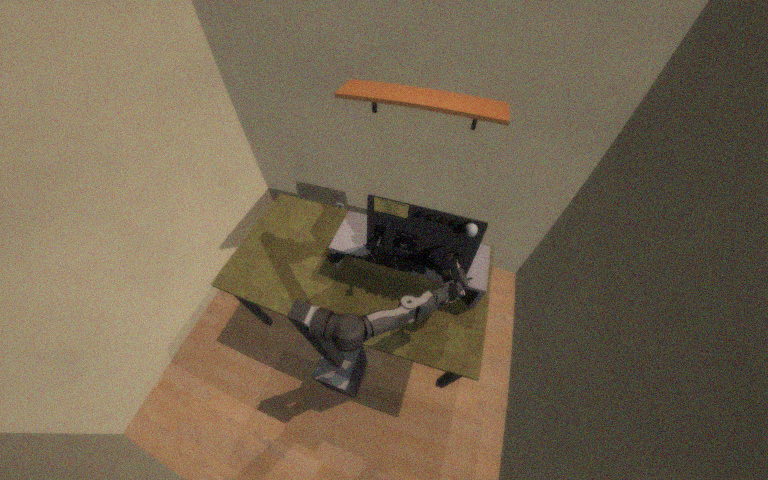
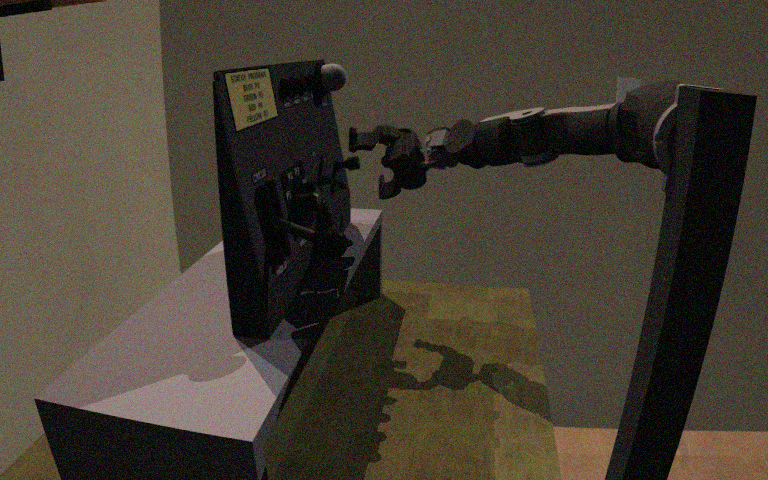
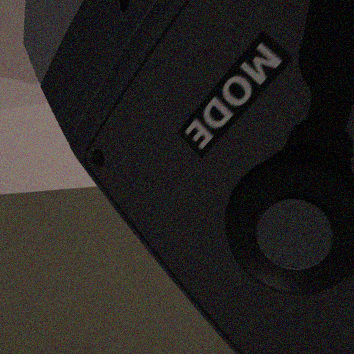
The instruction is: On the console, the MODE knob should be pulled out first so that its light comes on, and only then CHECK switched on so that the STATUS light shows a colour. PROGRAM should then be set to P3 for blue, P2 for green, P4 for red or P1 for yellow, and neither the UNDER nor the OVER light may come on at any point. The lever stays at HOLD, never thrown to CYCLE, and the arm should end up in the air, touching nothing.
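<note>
The dark console (image 1: 386, 225) (image 2: 240, 150) stands upright. The MODE knob (image 2: 351, 163) (image 3: 294, 234) sticks out of the panel, round-faced and dark, beside its MODE label (image 3: 235, 94). My gripper (image 1: 461, 277) (image 2: 370, 164) is open and empty in front of the knob, one finger above its level and the other lower and further out; contact cannot be told. The lever (image 2: 305, 230) points outward and slightly down from its slot, between the CYCLE and HOLD labels. The pale dome (image 1: 472, 229) (image 2: 333, 76) at the top right shows no colour. No lit lamp is visible; CHECK and PROGRAM are too dark to read.
A yellow card (image 1: 390, 207) (image 2: 252, 99) with the status and program list is at the console's top left. The console stands on a pale plinth (image 1: 348, 230) (image 2: 169, 416) on the greenish table (image 1: 257, 243) (image 2: 470, 308). An orange shelf (image 1: 424, 99) is on the wall above.
</note>
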